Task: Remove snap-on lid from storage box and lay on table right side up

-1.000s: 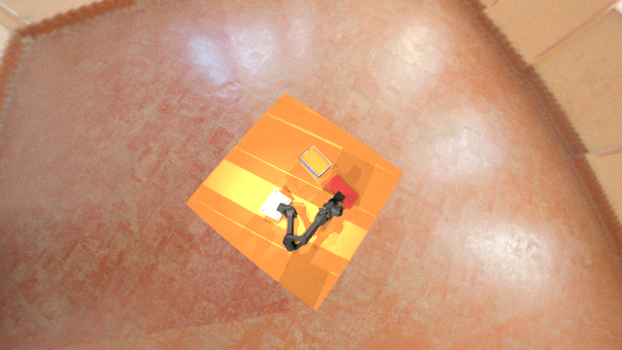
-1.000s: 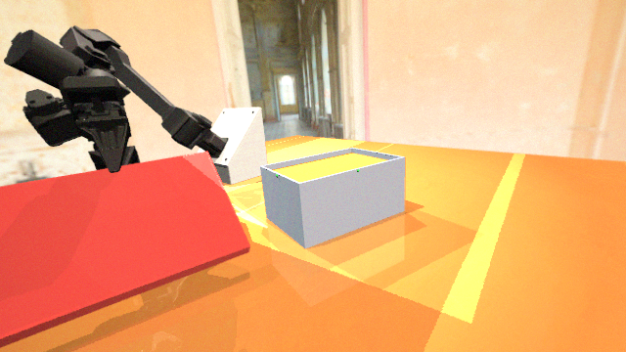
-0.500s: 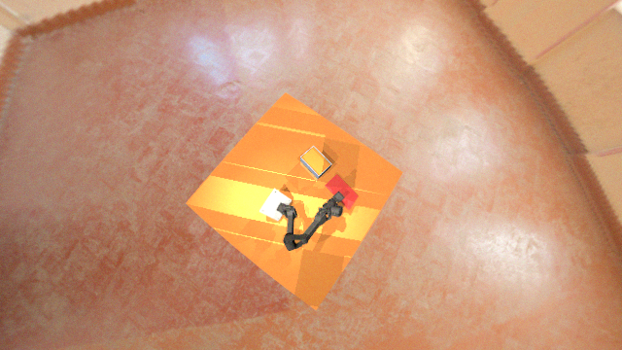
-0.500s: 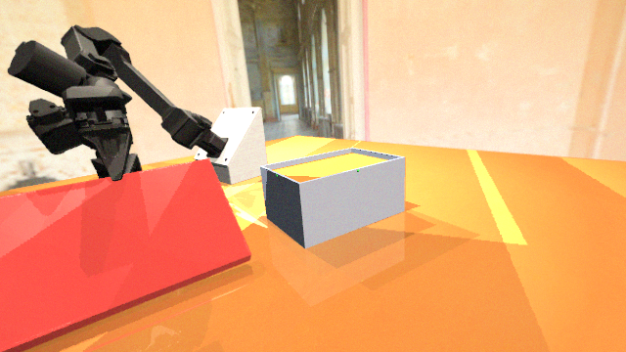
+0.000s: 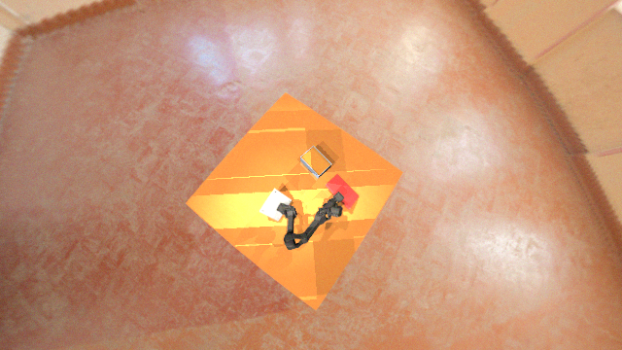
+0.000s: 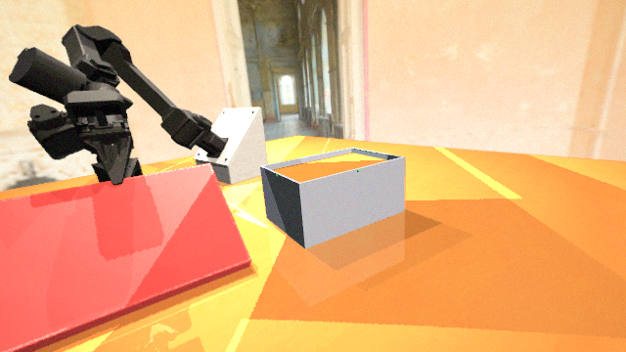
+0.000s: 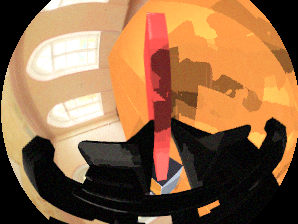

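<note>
Right now my gripper tip is 7 cm short of the red lid, 2 cm to the left of it and 4 cm above it. The rest, counted from my gripper tip: grey storage box (16 cm ahead, 27 cm to the left, 6 cm below).
</note>
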